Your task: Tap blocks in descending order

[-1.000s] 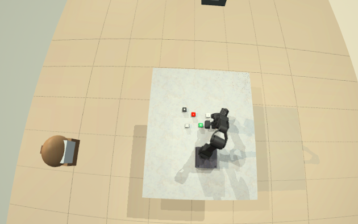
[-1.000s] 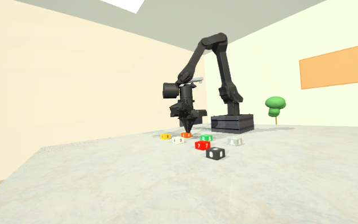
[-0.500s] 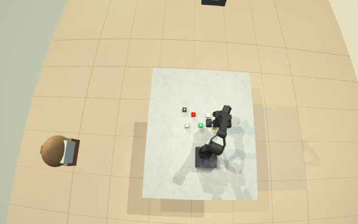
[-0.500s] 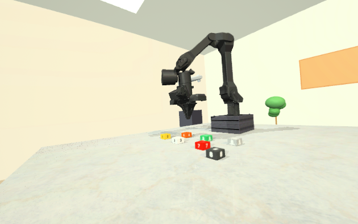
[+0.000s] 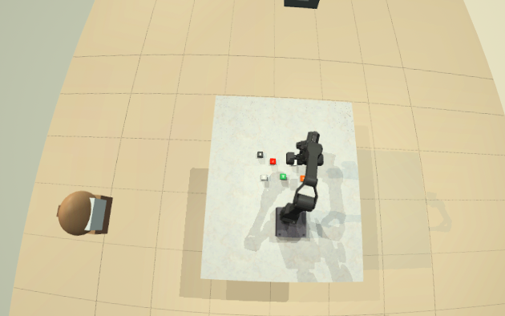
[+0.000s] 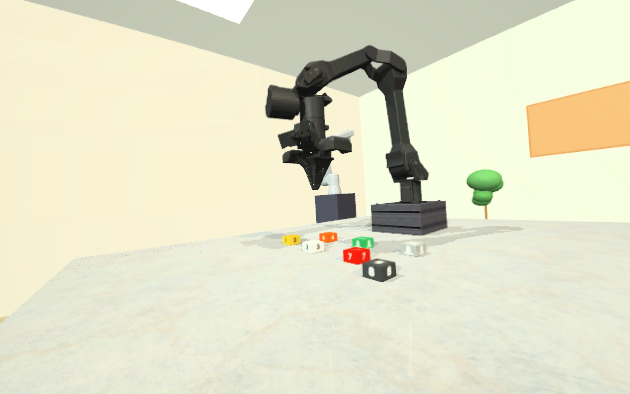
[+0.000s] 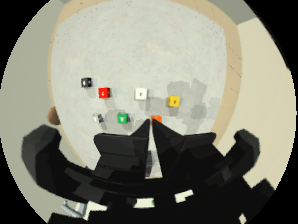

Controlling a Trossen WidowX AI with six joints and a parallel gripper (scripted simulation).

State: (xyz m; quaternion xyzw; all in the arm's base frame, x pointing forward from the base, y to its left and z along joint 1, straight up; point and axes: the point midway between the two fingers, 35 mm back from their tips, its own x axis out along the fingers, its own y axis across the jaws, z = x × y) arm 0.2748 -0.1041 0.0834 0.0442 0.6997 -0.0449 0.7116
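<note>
My gripper tip is 3 cm short of the white block, 2 cm to the right of it and 12 cm above it. From my gripper tip the other things lie so: yellow block: 9 cm to the right, 12 cm below; green block: 4 cm behind, 9 cm to the left, 12 cm below; orange block: 7 cm behind, 3 cm to the right, 12 cm below.
</note>
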